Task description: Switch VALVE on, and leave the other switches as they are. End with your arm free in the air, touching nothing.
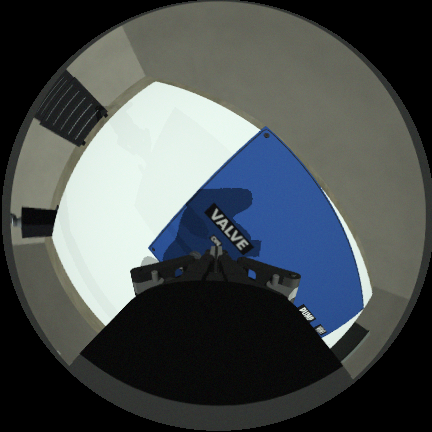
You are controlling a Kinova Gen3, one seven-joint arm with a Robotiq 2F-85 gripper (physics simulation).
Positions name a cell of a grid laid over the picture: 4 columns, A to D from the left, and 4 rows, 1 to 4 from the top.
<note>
In view: the gripper (B3) and a blue switch panel (C2).
</note>
